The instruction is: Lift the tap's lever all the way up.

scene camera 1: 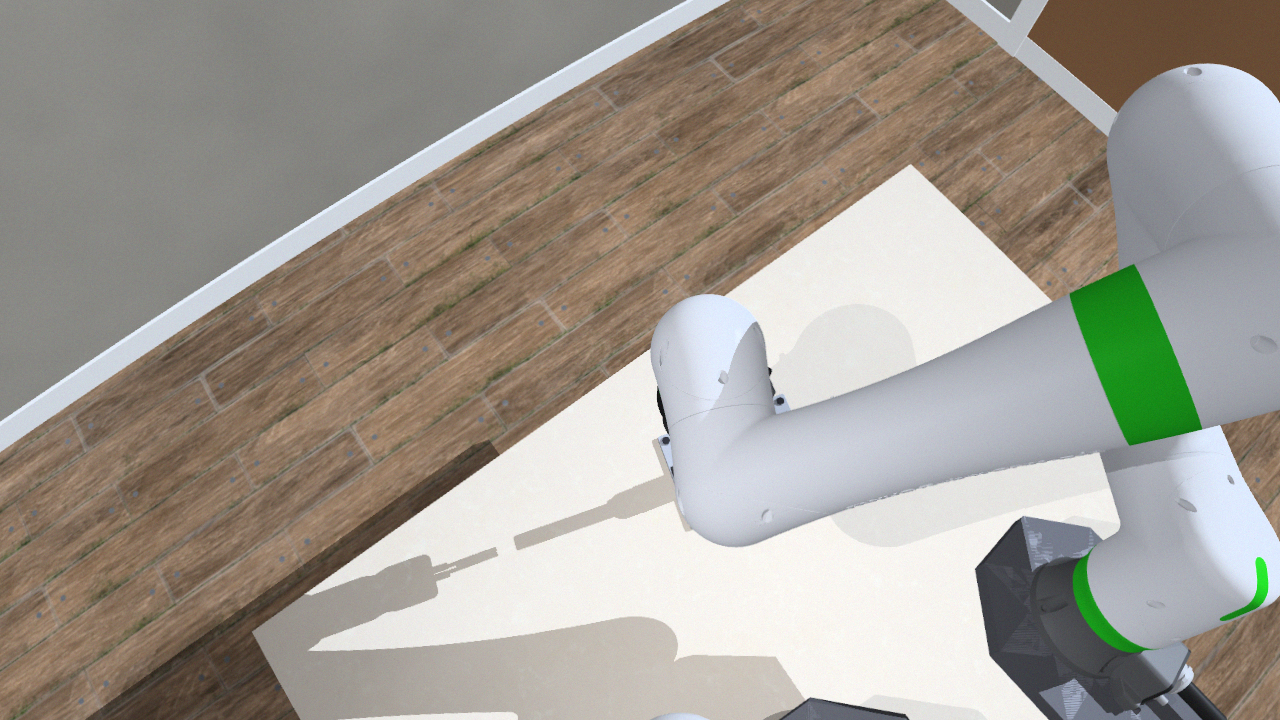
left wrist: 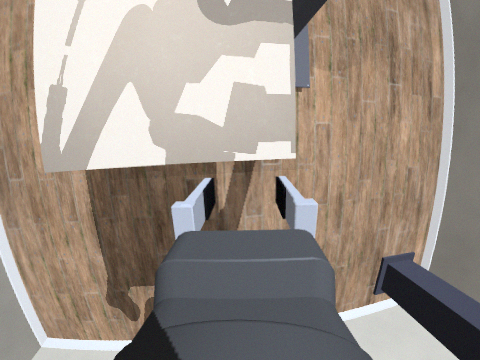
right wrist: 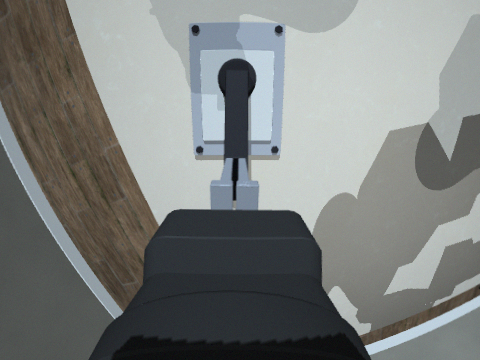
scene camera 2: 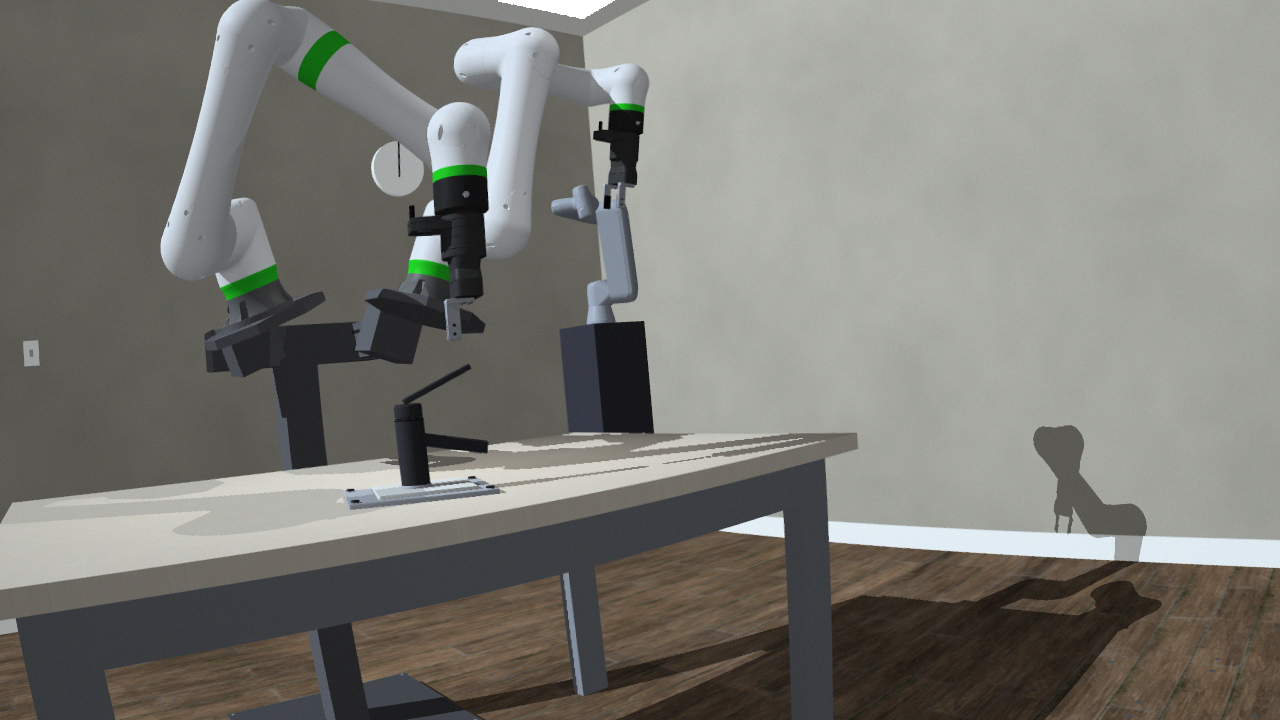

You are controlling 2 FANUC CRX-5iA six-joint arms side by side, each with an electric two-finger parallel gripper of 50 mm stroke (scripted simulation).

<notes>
In view: the left gripper (scene camera 2: pixel 613 208), the right gripper (scene camera 2: pixel 454 339), a grey base plate (right wrist: pixel 210 35) and a flat black lever (right wrist: pixel 236 90).
The left gripper shows as well in the left wrist view (left wrist: pixel 245 189). The right gripper shows as well in the right wrist view (right wrist: pixel 235 171).
</notes>
